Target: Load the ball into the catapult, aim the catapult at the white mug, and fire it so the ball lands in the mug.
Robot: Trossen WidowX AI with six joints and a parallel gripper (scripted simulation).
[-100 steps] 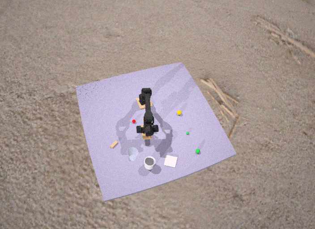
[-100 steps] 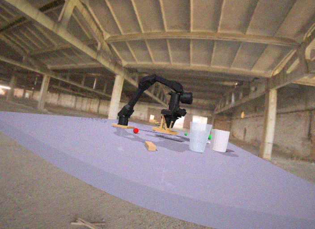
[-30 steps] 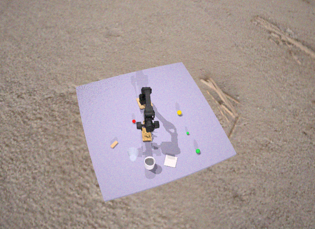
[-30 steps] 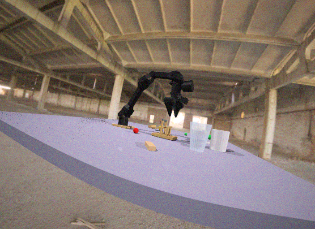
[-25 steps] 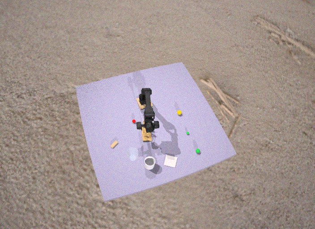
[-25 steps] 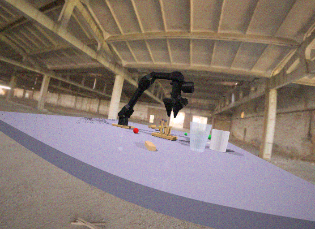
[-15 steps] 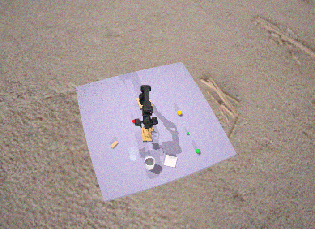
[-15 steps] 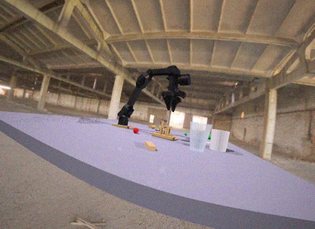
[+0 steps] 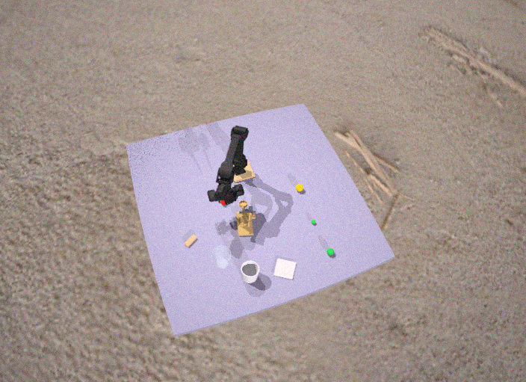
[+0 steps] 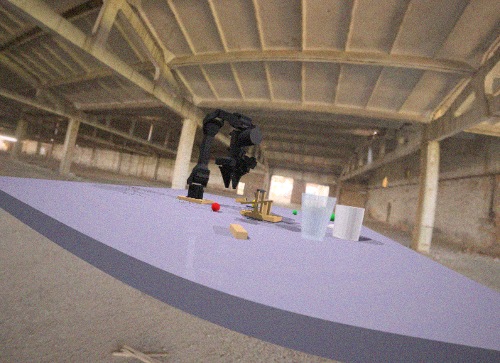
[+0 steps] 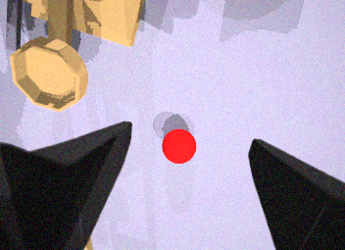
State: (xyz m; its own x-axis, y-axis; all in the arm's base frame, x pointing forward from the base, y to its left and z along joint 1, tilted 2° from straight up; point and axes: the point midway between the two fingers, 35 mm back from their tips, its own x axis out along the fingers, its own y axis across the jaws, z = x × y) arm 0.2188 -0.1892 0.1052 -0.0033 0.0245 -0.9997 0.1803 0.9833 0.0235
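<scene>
My gripper tip is now 80 mm above the red ball, 50 mm past it and 10 mm to the right of it. Also, from my gripper tip: wooden catapult (90 mm to the left, 90 mm ahead, 40 mm below); then clear glass (280 mm ahead, 160 mm to the right, 60 mm below); then small wooden block (260 mm to the right, 100 mm ahead, 90 mm below).
</scene>
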